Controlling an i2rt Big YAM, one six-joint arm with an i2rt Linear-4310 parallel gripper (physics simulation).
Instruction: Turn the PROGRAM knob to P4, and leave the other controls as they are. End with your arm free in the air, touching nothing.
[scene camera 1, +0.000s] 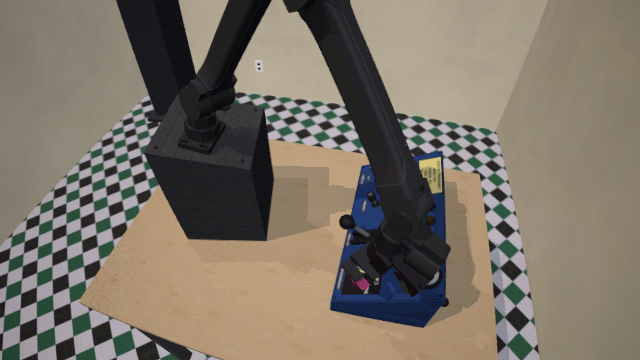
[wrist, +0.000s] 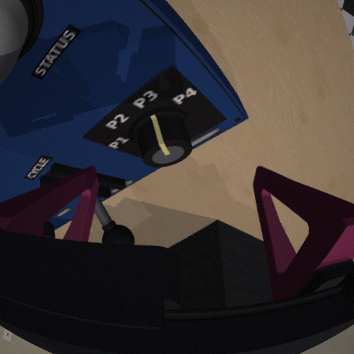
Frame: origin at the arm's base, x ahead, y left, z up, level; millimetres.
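Seen in the pictures: gripper, between the fingertips: (scene camera 1: 368, 270) (wrist: 175, 174); arm's base, origin of its link: (scene camera 1: 202, 136).
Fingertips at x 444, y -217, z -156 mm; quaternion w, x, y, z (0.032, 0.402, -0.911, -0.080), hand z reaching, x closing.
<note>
Pixels of each thing's top centre, then the offset from my fingertips to it. "*": a spot on its surface instead.
- PROGRAM knob, centre of its top: (wrist: 162, 158) dy +27, dx -14, dz -47 mm
- black plate, a spot on its surface: (wrist: 200, 115) * dy -6, dx -27, dz -93 mm
- lever with a black ball, centre of its top: (wrist: 115, 255) (scene camera 1: 347, 217) dy +152, dx -63, dz -14 mm
- round STATUS lamp, a spot on its surface: (wrist: 11, 31) * dy -13, dx +112, dz +10 mm
- amber button, a spot on its surface: (scene camera 1: 430, 220) * dy +157, dx +150, dz +3 mm
- yellow label, a spot on its surface: (scene camera 1: 431, 176) * dy +332, dx +170, dz -10 mm
The PROGRAM knob (wrist: 165, 141) is a black cylinder with a pale yellow pointer line and a grey cap. It stands on a black plate (wrist: 200, 115) (scene camera 1: 371, 289) labelled P1 to P4. Its line points about at P3, slightly towards the P4 side. My gripper (wrist: 175, 174) (scene camera 1: 357, 278) is open, with its pink fingers wide apart and nothing between them. In the wrist view the knob shows above the gap between the fingertips, apart from both. In the scene view the gripper hangs over the knob's end of the blue panel (scene camera 1: 380, 308) (wrist: 75, 102) and mostly hides the knob.
A lever with a black ball (scene camera 1: 346, 222) (wrist: 118, 235) sticks up beside the gripper. The round STATUS lamp (scene camera 1: 434, 279) (wrist: 11, 31), an amber button (scene camera 1: 430, 220), small black switches (scene camera 1: 372, 198) and a yellow label (scene camera 1: 431, 176) are on the panel. The arm's dark pedestal (scene camera 1: 225, 200) stands left.
</note>
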